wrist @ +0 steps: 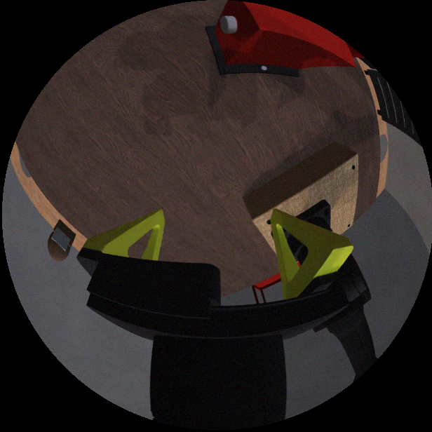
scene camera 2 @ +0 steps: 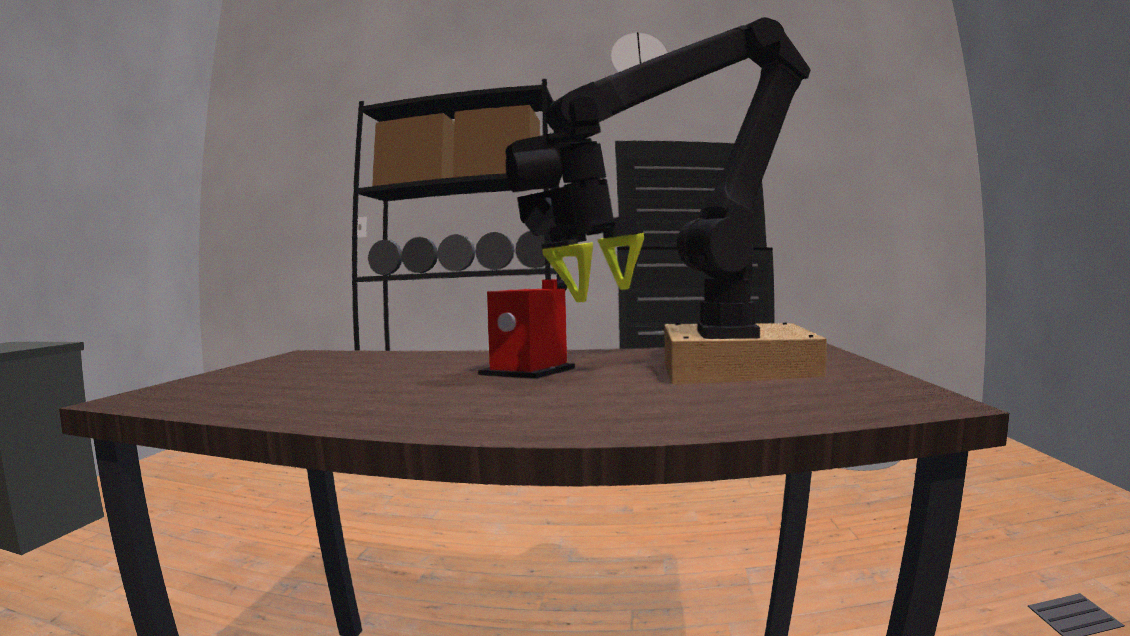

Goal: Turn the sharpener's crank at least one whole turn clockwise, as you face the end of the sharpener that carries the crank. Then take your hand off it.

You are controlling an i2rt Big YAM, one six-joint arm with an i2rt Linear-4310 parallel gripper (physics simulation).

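Seen in the pictures: gripper, fingertip midpoint: (scene camera 2: 603, 295); arm's base, link origin: (scene camera 2: 727, 334).
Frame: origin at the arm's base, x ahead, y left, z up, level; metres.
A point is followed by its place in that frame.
Observation:
The sharpener is a red box (scene camera 2: 528, 330) {z 0.010, x 0.296, y -0.026 m} (wrist: 280, 42) on a thin black base, standing on the table. A round silver knob (scene camera 2: 506, 321) {z 0.023, x 0.329, y -0.031 m} (wrist: 229, 24) is on one end face. In the scene view a small red piece (scene camera 2: 549, 283) {z 0.076, x 0.278, y -0.154 m} with a dark part beside it shows above the far top edge; I cannot tell whether it is the crank handle. The rest of the far end is hidden. My gripper (scene camera 2: 603, 293) {z 0.062, x 0.179, y 0.085 m} (wrist: 217, 214) is open and empty, with yellow fingers pointing down. In the scene view it hangs right of the sharpener's top, apart from the knob.
The arm stands on a wooden block (scene camera 2: 743, 359) {z -0.029, x -0.014, y 0.073 m} (wrist: 305, 185) on the brown table (scene camera 2: 355, 402) {z -0.060, x 0.485, y 0.229 m} (wrist: 150, 150), right of the sharpener in the scene view. Behind the table are a shelf rack (scene camera 2: 357, 237) with boxes and a dark cabinet (scene camera 2: 672, 154).

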